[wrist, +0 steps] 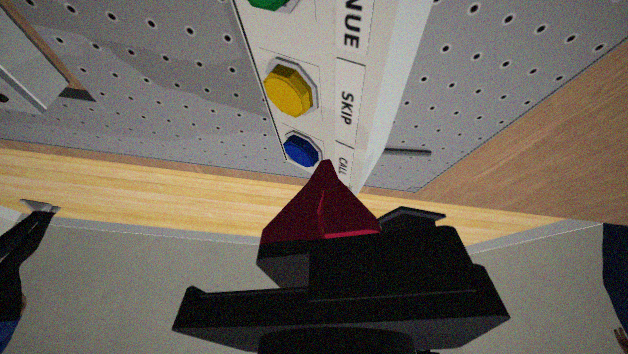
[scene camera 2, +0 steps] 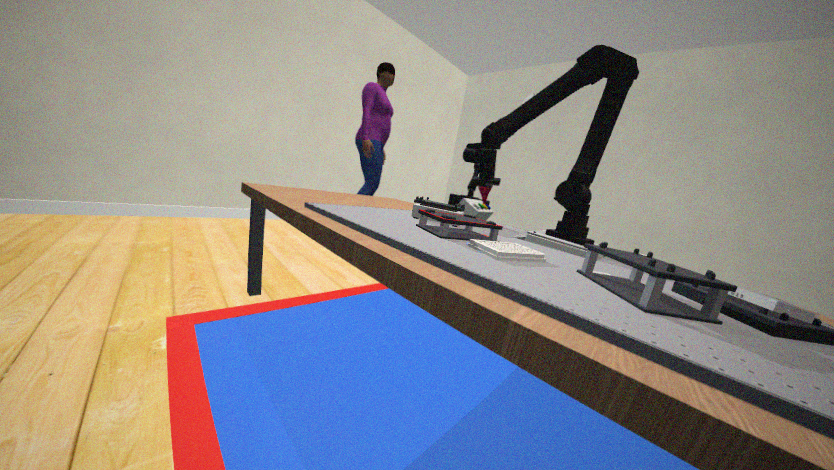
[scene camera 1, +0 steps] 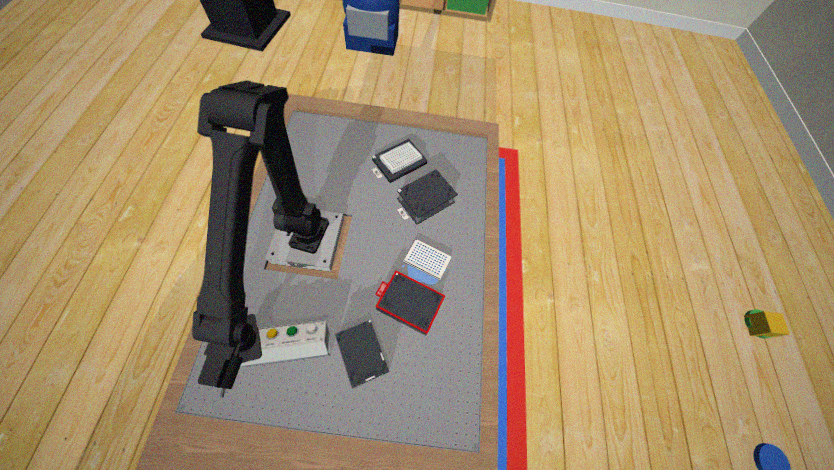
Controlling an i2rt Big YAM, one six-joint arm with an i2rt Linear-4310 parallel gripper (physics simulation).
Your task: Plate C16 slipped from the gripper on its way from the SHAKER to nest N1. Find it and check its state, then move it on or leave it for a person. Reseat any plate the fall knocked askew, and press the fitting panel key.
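Pixels of known places: gripper, fingertip midpoint: (wrist: 327, 166) (scene camera 2: 484, 204); arm's base at its link origin: (scene camera 2: 568, 239) (scene camera 1: 309, 233).
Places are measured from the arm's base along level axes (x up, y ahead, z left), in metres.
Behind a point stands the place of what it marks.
Note:
A white well plate (scene camera 1: 427, 258) {y 0.374, x -0.011, z 0.027 m} (scene camera 2: 506, 249) {y 0.401, x -0.012, z 0.042 m} lies flat on the grey mat (scene camera 1: 373, 421) {y 0.346, x -0.025, z -0.441 m}, partly over a pale blue patch (scene camera 1: 421, 275) {y 0.370, x -0.024, z -0.028 m}, just behind the red-framed nest (scene camera 1: 410, 302) {y 0.359, x 0.015, z -0.128 m} (scene camera 2: 457, 219) {y 0.395, x 0.014, z -0.097 m}. A second white plate (scene camera 1: 399, 157) {y 0.189, x 0.017, z 0.361 m} sits on a holder at the back, next to a dark raised stand (scene camera 1: 426, 196) {y 0.319, x 0.029, z 0.223 m} (scene camera 2: 653, 271) {y 0.413, x 0.026, z 0.257 m}. The white key panel (scene camera 1: 297, 346) {y 0.113, x 0.055, z -0.322 m} (scene camera 2: 469, 205) {y 0.164, x 0.039, z -0.269 m} (wrist: 298, 43) {y 0.059, x 0.040, z -0.307 m} has green, yellow SKIP (wrist: 287, 90) {y 0.040, x 0.046, z -0.308 m} and blue CALL (wrist: 301, 150) {y -0.003, x 0.046, z -0.326 m} keys. My gripper (wrist: 327, 166) {y -0.012, x 0.048, z -0.347 m} (scene camera 2: 484, 192) {y -0.012, x 0.048, z -0.347 m} is shut and empty, with its red tip right beside the blue CALL key. In the overhead view the arm hides the tip.
A dark flat plate (scene camera 1: 361, 353) {y 0.270, x 0.030, z -0.295 m} lies right of the panel. A thin dark pin (wrist: 406, 152) {y -0.051, x -0.019, z -0.458 m} lies near the mat's corner. A red-and-blue floor zone (scene camera 1: 513, 292) (scene camera 2: 349, 380) runs along the table. A person in purple (scene camera 2: 376, 128) stands beyond the table's far end.

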